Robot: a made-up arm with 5 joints.
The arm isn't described. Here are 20 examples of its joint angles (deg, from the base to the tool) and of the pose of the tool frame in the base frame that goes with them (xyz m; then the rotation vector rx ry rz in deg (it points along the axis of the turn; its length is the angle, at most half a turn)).
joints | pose
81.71 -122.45 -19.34 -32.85 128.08 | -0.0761 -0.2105 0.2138 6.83 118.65 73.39
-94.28 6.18 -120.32 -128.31 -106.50 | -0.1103 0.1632 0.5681 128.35 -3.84 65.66
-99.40 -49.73 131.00 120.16 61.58 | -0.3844 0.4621 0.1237 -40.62 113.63 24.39
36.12 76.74 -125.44 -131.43 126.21 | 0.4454 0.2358 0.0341 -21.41 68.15 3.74
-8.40 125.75 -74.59 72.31 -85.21 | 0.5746 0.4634 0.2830 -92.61 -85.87 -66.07
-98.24 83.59 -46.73 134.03 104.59 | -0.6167 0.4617 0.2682 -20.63 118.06 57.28
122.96 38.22 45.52 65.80 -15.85 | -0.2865 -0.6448 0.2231 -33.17 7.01 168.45
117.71 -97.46 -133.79 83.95 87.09 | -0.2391 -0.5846 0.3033 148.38 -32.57 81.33
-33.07 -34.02 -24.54 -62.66 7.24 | 0.0252 0.4443 0.3454 16.35 -8.18 94.75
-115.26 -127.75 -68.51 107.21 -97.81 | -0.3938 0.4772 -0.1409 -25.89 151.32 -15.00
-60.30 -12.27 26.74 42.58 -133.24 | -0.0642 0.6141 0.3234 -8.44 159.57 41.39
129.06 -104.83 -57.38 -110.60 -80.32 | 0.0485 -0.1804 -0.0207 -6.87 37.27 -28.45
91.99 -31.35 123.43 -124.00 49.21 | 0.0281 -0.0740 0.1799 39.98 149.50 -28.94
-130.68 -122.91 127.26 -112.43 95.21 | -0.2503 -0.0426 0.1048 27.85 -20.49 -141.07
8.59 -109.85 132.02 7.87 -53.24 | 0.5412 -0.2929 0.0092 -103.85 32.94 -63.70
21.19 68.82 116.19 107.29 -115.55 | 0.7046 0.1158 0.0614 -151.86 -85.85 34.04
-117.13 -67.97 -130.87 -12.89 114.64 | -0.3502 0.1615 0.0860 -78.57 86.44 -112.98
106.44 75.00 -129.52 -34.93 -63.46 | 0.0196 -0.3729 0.5028 44.61 -90.97 8.45
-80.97 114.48 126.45 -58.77 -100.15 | -0.4373 0.2533 -0.0287 -103.94 44.00 108.30
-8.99 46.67 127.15 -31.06 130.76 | 0.1690 0.1968 0.4680 80.96 -113.51 -75.43
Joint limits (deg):
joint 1: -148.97..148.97
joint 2: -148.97..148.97
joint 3: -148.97..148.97
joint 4: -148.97..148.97
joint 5: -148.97..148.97
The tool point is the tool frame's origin. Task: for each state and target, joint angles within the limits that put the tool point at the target. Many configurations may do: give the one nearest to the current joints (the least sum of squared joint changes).
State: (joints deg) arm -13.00 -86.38 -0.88 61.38 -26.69
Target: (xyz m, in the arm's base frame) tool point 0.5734 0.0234 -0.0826
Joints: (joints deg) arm -6.68 -67.92 -5.17 101.69 -22.88
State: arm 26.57 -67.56 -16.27 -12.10 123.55
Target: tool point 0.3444 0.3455 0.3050
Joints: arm -1.34 -26.08 -52.92 5.13 125.39
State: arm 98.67 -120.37 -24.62 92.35 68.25
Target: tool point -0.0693 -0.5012 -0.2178
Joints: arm 94.72 -123.26 -21.38 122.20 58.36
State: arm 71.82 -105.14 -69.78 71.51 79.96
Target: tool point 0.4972 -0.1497 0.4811
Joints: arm 30.31 -54.05 -24.50 20.73 93.79
